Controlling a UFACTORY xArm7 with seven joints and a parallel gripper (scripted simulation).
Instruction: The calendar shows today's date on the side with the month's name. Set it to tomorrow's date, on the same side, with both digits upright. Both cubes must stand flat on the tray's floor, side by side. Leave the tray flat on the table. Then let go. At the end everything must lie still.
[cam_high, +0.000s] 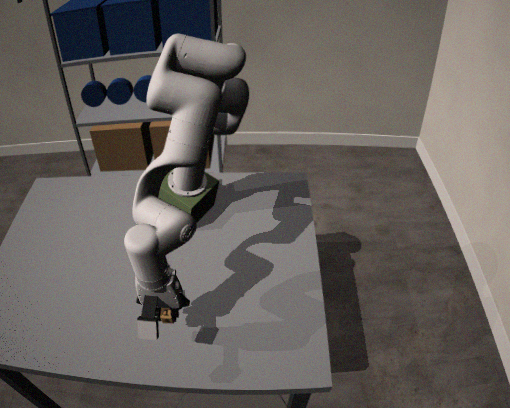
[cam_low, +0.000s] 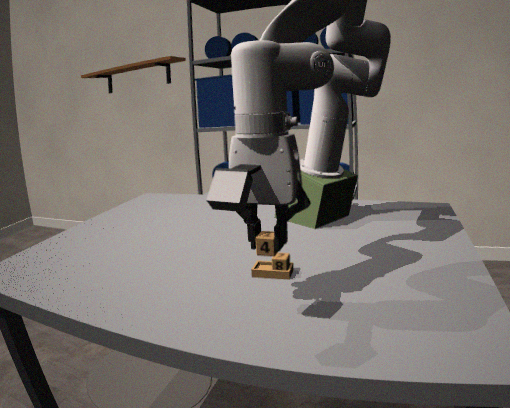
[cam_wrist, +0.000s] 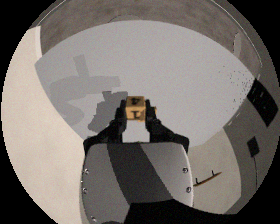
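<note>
The wooden calendar tray is 130 mm behind my hand, 120 mm below it and 10 mm to the right of it. From my hand the other things lie so: cube: 10 mm below.
</note>
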